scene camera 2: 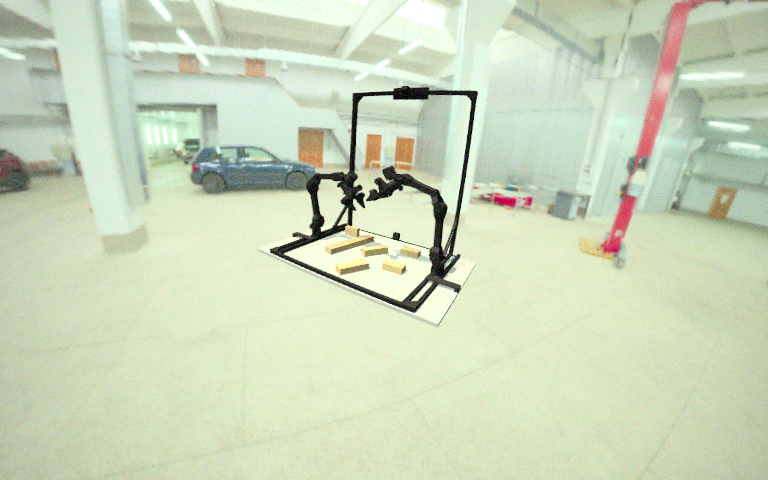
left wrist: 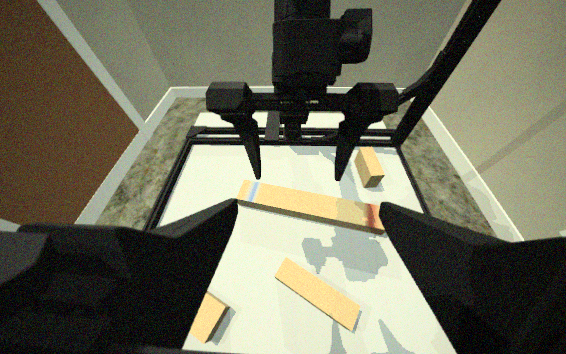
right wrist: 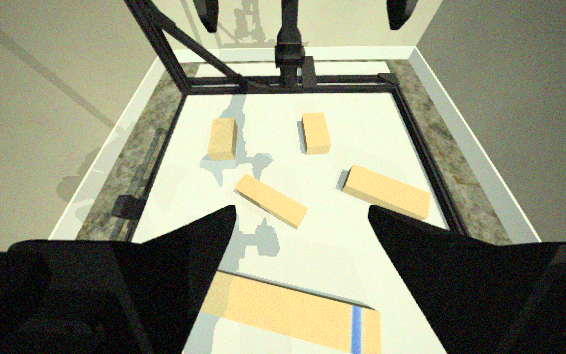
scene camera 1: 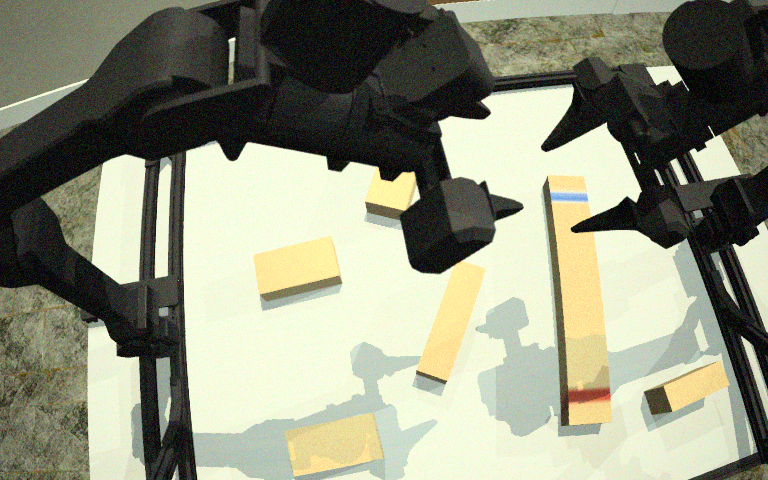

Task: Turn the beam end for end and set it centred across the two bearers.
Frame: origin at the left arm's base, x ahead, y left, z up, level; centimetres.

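Seen in the pictures: left gripper, fingertip midpoint: (scene camera 2: 370,199) (left wrist: 308,206) (right wrist: 303,25) (scene camera 1: 503,159); right gripper, fingertip midpoint: (scene camera 2: 360,209) (left wrist: 297,179) (right wrist: 301,211) (scene camera 1: 557,188); left arm's base, origin of the base link: (scene camera 2: 436,274) (right wrist: 288,82) (scene camera 1: 159,337); right arm's base, origin of the base link: (scene camera 2: 316,235) (left wrist: 292,134) (scene camera 1: 710,234).
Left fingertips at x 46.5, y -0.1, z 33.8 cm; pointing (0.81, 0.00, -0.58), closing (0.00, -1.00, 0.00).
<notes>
Pixels of each thing's top centre, then the offset from my left fingertips to it.
- long beam, middle of its top: (scene camera 1: 581,290) (right wrist: 266,305) (left wrist: 309,202) (scene camera 2: 350,241) dz -31.9, dx +16.9, dy -4.4 cm
- upper block, middle of its top: (scene camera 1: 294,264) (right wrist: 315,128) (scene camera 2: 394,263) dz -31.9, dx -23.2, dy +7.5 cm
- lower block, middle of its top: (scene camera 1: 332,445) (right wrist: 221,134) (scene camera 2: 411,249) dz -31.9, dx -21.4, dy -18.7 cm
- thin block, middle of its top: (scene camera 1: 452,318) (right wrist: 269,197) (left wrist: 315,290) (scene camera 2: 375,247) dz -31.4, dx -2.7, dy -4.5 cm
- small block, middle of its top: (scene camera 1: 697,385) (left wrist: 371,160) (scene camera 2: 352,227) dz -29.4, dx +29.5, dy -22.5 cm
The long beam (scene camera 1: 580,294) (scene camera 2: 349,244) (left wrist: 320,205) (right wrist: 295,312) lies flat on the table, blue band toward the top and red band toward the bottom in scene camera 1. Two similar short blocks, apparently the bearers, lie apart at the left there: an upper block (scene camera 1: 297,268) (scene camera 2: 393,266) (right wrist: 316,133) and a lower block (scene camera 1: 334,444) (scene camera 2: 410,251) (right wrist: 222,139). My left gripper (scene camera 1: 505,160) (left wrist: 308,206) (right wrist: 303,25) is open and empty, raised left of the beam in scene camera 1. My right gripper (scene camera 1: 557,190) (left wrist: 297,179) (right wrist: 301,211) is open and empty above the beam's blue end.
A thin block (scene camera 1: 451,322) (left wrist: 318,294) (right wrist: 271,201) lies between beam and bearers. Another block (scene camera 1: 390,192) (left wrist: 207,317) (right wrist: 387,192) is partly hidden by the left arm. A small block (scene camera 1: 696,387) (left wrist: 370,167) lies beyond the red end. Black frame rails edge the table.
</notes>
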